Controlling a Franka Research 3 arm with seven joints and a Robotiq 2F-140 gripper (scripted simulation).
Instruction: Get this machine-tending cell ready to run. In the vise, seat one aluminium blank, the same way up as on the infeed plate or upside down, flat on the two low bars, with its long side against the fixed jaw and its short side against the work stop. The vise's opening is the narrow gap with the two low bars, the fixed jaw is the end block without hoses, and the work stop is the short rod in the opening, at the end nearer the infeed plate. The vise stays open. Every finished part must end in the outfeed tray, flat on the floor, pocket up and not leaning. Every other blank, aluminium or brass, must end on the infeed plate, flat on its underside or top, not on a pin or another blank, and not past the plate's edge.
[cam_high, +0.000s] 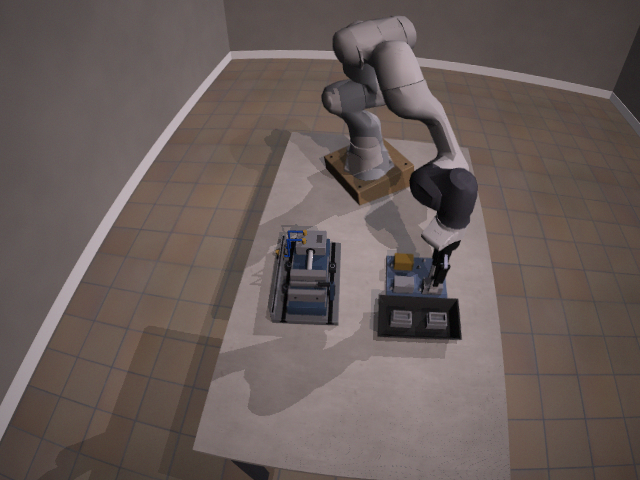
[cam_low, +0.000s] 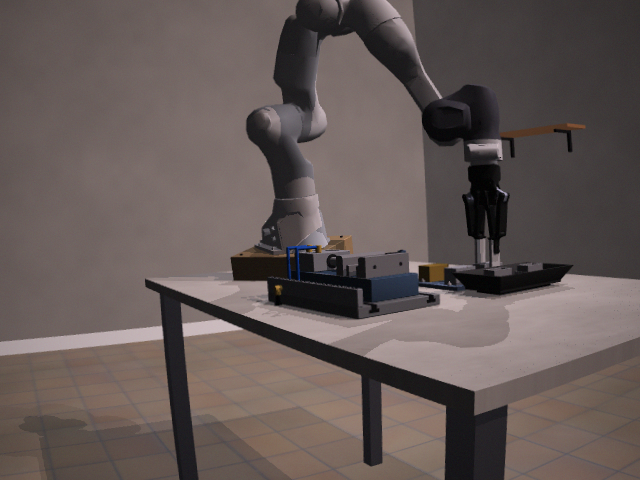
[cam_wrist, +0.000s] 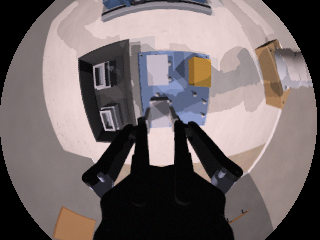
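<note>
Now: hand 10 cm past the brass blank, 8 cm to the left of it and 4 cm above it. From my hand the other things lie so: dark rail: 5 cm behind, 46 cm to the right, 3 cm below.
</note>
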